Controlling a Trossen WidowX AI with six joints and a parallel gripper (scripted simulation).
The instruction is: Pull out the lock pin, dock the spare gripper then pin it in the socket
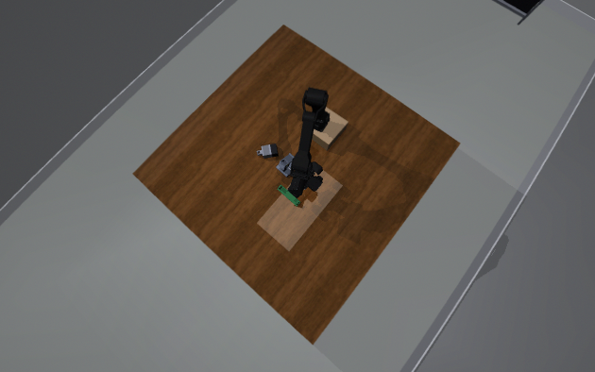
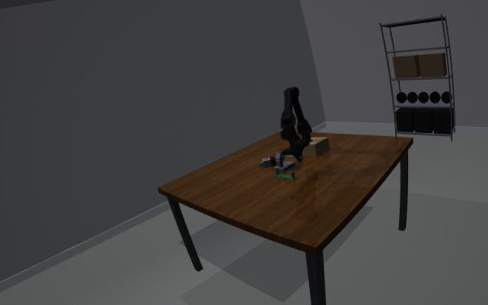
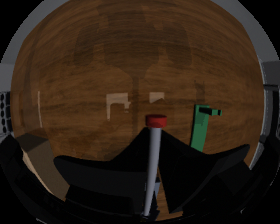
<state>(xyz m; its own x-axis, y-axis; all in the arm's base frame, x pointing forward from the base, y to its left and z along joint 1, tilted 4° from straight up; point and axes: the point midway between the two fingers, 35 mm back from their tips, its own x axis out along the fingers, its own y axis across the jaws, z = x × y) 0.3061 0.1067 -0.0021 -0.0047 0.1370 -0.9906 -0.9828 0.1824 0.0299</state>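
The green rack is 9 cm ahead of my gripper tip, 6 cm to the right of it and 4 cm below it. Round my gripper tip: grey mount (4 cm behind, 15 cm to the right, 1 cm below); then spare gripper (5 cm behind, 29 cm to the right, 4 cm below).
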